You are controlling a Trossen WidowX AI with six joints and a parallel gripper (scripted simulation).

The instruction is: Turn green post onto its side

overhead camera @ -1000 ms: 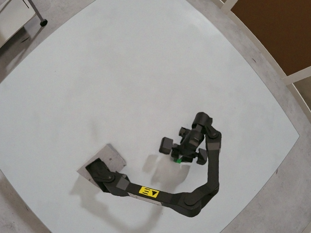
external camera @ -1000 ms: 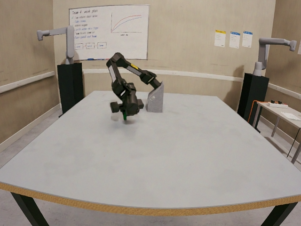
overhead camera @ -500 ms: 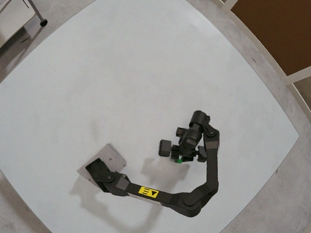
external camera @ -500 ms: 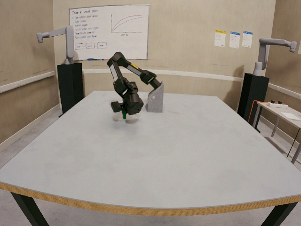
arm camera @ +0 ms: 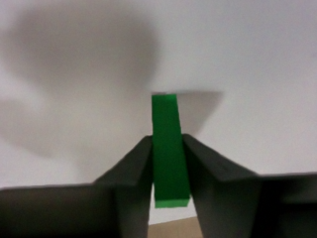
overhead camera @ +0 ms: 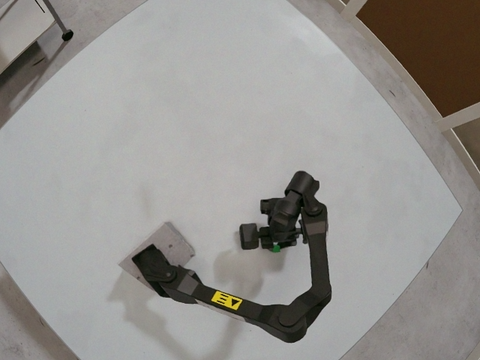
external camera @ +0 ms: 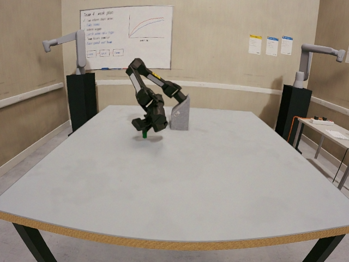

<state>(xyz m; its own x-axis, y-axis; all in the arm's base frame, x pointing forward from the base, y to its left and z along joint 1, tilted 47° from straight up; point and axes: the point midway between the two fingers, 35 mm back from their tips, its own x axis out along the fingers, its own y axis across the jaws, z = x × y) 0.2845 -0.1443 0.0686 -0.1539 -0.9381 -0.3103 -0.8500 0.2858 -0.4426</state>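
Now: hand 30 mm above the green post, 10 mm to the left of it and 10 mm past it.
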